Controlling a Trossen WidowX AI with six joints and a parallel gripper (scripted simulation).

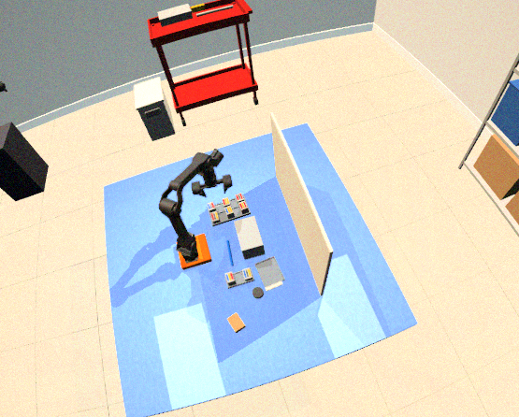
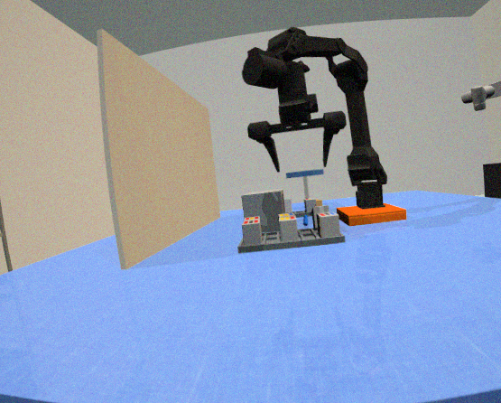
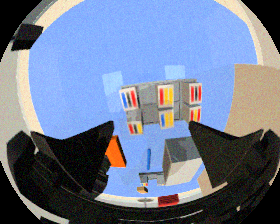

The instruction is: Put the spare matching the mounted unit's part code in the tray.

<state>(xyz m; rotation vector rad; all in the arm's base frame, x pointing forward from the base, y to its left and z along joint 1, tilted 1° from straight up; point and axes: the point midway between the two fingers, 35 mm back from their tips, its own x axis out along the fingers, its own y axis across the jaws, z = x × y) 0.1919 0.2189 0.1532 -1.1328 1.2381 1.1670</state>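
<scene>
My gripper tip is 40 mm past the grey spare, 10 mm to the right of it and 100 mm above it. The rest, counted from my gripper tip: rack 390 mm to the right, 140 mm below; grey mounted unit 100 mm ahead, 220 mm to the right, 90 mm below; blue stick 10 mm behind, 250 mm to the right, 140 mm below.
</scene>
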